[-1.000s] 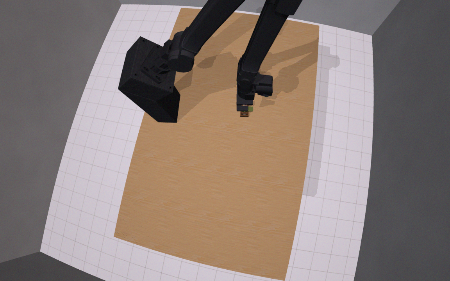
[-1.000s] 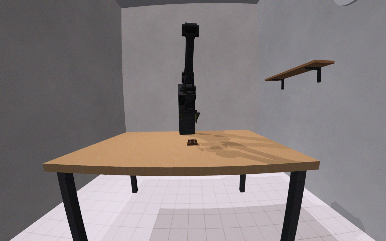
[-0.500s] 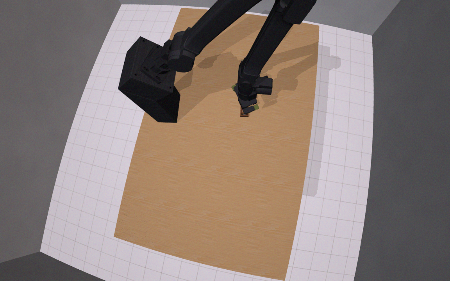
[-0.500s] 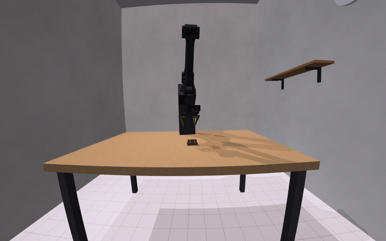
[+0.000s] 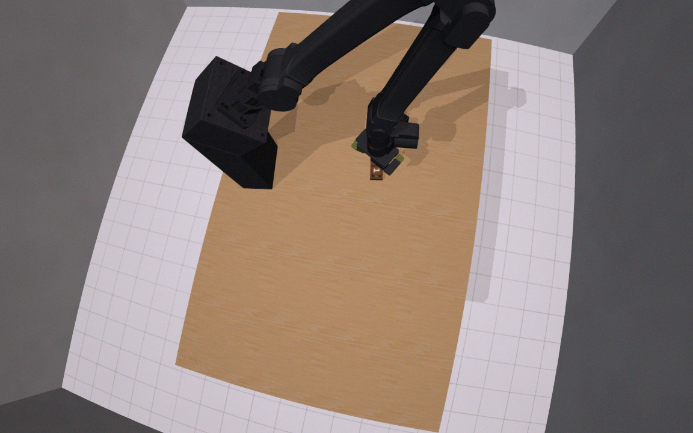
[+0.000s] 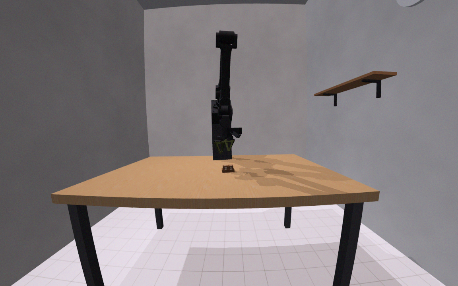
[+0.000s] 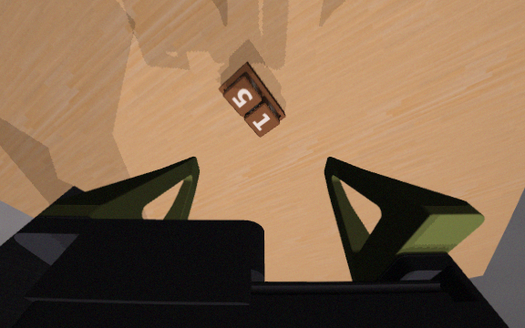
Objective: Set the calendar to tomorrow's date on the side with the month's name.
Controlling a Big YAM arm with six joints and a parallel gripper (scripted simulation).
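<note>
Right now the cube is 100 mm below my hand. From my hand the other things lie so: brown calendar tray (120 mm below, 10 mm to the left, 10 mm behind).
</note>
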